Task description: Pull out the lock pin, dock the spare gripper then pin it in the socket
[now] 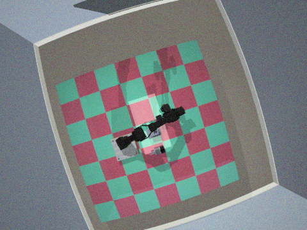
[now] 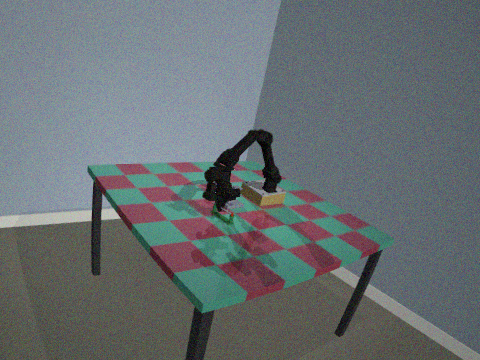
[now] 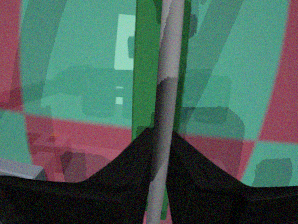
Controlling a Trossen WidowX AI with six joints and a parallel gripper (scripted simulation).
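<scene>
My gripper tip is now 1 cm past the cradle and 2 cm to the right of it. Also, from my gripper tip: spare gripper 12 cm behind, 27 cm to the right; mount 12 cm behind, 12 cm to the right, 3 cm above.
</scene>
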